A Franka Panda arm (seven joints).
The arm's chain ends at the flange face. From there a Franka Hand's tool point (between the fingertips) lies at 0.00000 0.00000 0.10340 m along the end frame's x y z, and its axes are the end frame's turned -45 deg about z.
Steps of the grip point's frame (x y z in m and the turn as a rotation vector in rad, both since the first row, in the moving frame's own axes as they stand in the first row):
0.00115 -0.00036 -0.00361 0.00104 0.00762 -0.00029
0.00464 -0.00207 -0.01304 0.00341 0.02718 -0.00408
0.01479 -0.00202 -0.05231 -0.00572 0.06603 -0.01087
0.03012 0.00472 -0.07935 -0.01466 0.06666 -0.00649
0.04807 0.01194 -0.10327 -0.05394 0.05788 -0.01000
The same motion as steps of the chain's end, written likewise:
0.00008 -0.00043 -0.00361 0.00612 0.00465 -0.00029
0.00008 -0.00250 -0.01300 0.02163 0.01681 -0.00408
0.00381 -0.00745 -0.05208 0.04265 0.05073 -0.01087
0.01871 -0.01414 -0.07911 0.03677 0.05750 -0.00649
0.03427 -0.02522 -0.10295 0.00279 0.07907 -0.01000

